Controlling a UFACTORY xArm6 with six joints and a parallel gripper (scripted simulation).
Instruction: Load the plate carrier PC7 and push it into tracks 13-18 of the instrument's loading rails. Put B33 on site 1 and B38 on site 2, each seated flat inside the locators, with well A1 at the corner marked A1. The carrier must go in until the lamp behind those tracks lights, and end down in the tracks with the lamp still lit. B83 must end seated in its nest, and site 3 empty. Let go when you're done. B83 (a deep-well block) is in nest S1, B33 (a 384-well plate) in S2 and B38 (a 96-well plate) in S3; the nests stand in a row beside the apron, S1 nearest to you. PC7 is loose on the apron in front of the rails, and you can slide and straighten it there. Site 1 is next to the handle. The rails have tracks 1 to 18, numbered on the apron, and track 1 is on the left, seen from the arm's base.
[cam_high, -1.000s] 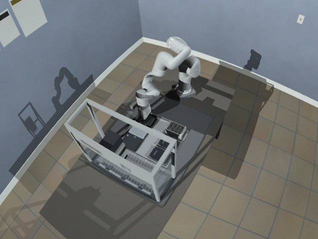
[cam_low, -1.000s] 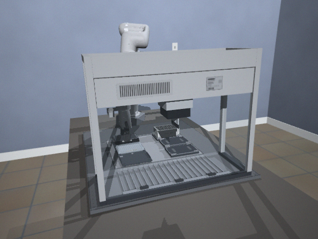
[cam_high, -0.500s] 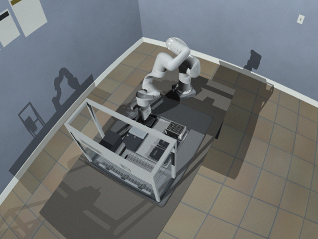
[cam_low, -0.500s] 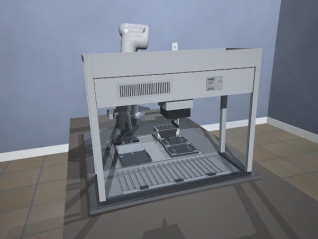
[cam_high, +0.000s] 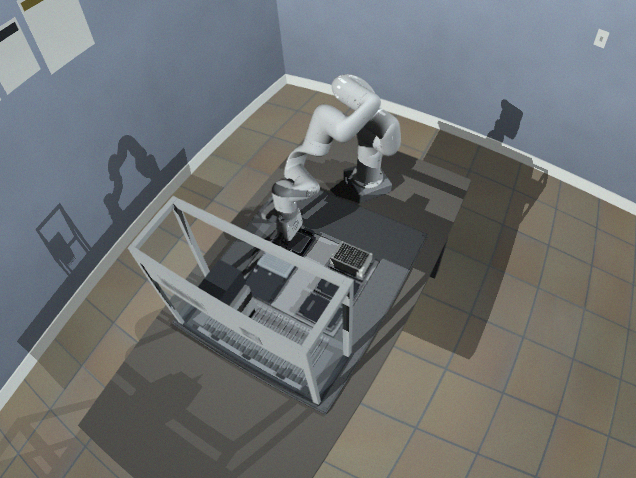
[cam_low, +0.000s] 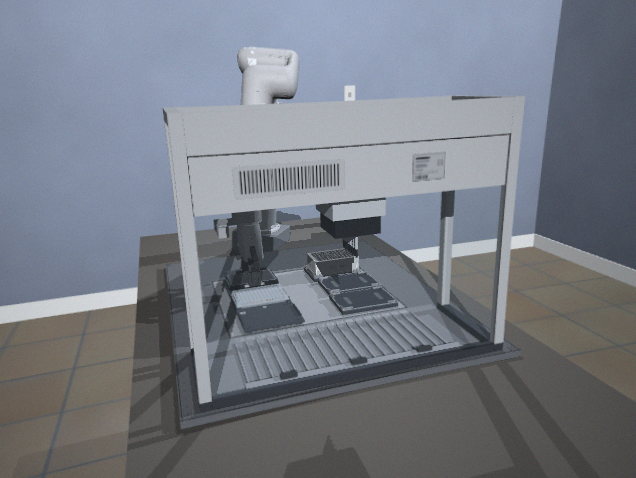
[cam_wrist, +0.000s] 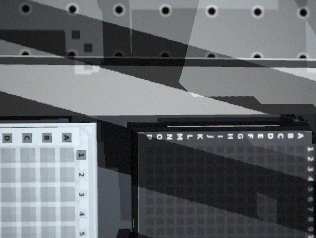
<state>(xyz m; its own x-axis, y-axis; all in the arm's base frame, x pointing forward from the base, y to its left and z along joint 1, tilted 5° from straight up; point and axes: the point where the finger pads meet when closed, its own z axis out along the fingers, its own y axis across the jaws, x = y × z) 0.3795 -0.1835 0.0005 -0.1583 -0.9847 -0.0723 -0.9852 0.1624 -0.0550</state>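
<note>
The dark 384-well plate B33 is 1 cm below my hand. The rest, counted from my hand: frame post: 46 cm ahead, 25 cm to the right, 21 cm above; plate carrier PC7: 10 cm ahead, 2 cm to the right, 2 cm below; nest S3: 24 cm ahead, 20 cm to the left, 3 cm below.
</note>
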